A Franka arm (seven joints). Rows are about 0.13 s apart.
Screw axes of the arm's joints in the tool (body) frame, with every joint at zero. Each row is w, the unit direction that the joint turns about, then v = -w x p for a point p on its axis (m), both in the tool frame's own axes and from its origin. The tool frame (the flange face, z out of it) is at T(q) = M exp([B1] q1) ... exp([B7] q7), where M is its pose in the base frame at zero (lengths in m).
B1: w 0 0 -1 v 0 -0.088 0
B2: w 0 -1 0 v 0.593 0 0.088
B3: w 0 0 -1 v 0 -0.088 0
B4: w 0 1 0 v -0.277 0 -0.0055
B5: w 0 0 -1 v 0 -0.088 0
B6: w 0 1 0 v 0.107 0 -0.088
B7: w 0 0 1 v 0 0 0
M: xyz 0.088 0 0.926 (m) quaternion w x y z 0 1 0 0
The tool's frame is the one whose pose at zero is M.
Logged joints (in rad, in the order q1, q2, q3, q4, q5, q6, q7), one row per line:
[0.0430, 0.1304, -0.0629, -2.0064, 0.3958, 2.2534, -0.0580]
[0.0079, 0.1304, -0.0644, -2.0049, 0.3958, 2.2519, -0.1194]
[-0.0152, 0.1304, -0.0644, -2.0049, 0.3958, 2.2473, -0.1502]
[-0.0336, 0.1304, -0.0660, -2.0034, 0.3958, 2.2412, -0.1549]
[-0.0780, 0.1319, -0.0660, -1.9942, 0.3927, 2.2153, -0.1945]
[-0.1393, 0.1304, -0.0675, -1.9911, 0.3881, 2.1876, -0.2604]
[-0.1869, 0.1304, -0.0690, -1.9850, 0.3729, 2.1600, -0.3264]
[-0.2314, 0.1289, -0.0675, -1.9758, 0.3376, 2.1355, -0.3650]
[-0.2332, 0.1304, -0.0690, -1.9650, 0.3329, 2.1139, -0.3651]
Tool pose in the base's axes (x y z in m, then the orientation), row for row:
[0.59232, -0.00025, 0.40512, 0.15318, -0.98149, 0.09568, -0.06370]
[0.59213, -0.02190, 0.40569, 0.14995, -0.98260, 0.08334, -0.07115]
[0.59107, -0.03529, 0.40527, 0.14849, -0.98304, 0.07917, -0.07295]
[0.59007, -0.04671, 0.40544, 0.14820, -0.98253, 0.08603, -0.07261]
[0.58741, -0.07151, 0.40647, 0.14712, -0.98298, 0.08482, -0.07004]
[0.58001, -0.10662, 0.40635, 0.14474, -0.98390, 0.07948, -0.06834]
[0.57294, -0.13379, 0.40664, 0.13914, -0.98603, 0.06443, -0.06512]
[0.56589, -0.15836, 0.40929, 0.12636, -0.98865, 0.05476, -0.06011]
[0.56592, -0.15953, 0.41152, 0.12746, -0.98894, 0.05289, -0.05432]
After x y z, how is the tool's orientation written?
As a quaternion, w x y z.
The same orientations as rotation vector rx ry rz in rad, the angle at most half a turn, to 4 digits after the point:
[-2.8148, 0.2744, -0.1827]
[-2.8231, 0.2394, -0.2044]
[-2.8266, 0.2276, -0.2098]
[-2.8256, 0.2474, -0.2088]
[-2.8286, 0.2441, -0.2015]
[-2.8350, 0.2290, -0.1969]
[-2.8501, 0.1862, -0.1882]
[-2.8785, 0.1594, -0.1750]
[-2.8775, 0.1539, -0.1581]

